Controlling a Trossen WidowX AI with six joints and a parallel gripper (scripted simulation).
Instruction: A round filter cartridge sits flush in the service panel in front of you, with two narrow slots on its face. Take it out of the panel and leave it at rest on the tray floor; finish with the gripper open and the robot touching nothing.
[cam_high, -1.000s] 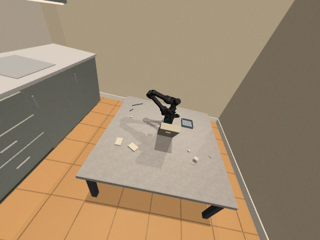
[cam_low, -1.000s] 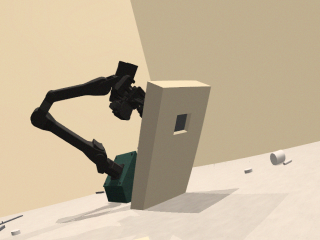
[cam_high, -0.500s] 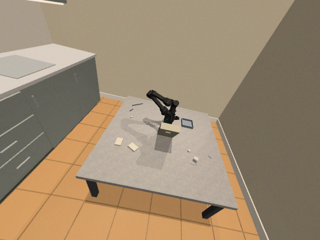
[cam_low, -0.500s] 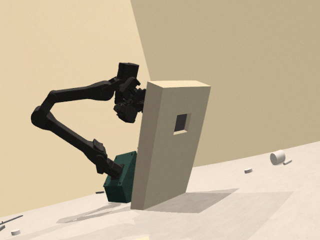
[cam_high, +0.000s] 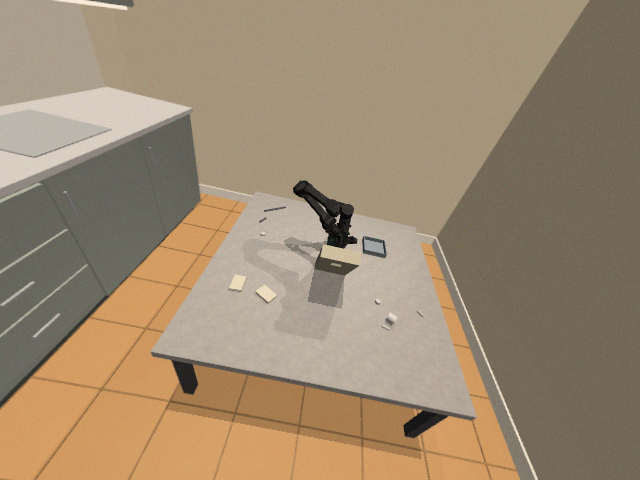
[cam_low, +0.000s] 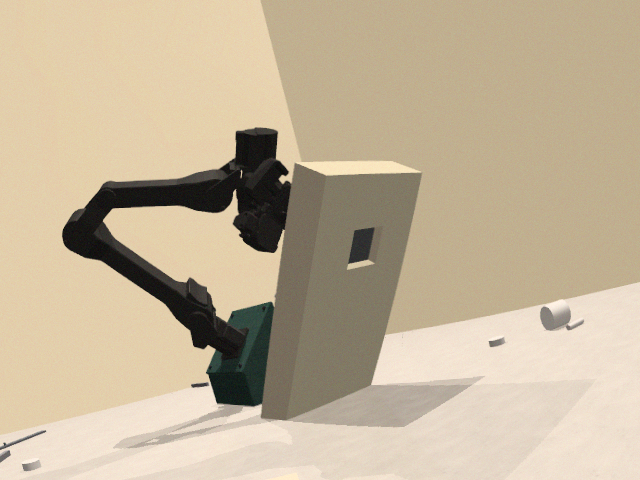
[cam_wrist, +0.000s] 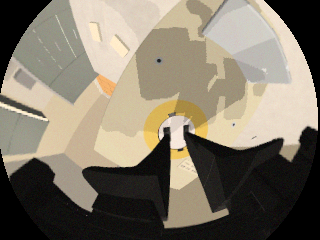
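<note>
Right now the round grey filter cartridge is 20 mm ahead of my gripper tip and 10 mm below it. The rest, counted from my gripper tip: dark tray: 400 mm behind, 290 mm to the left, 240 mm below; then service panel: 90 mm below, 30 mm behind.
</note>
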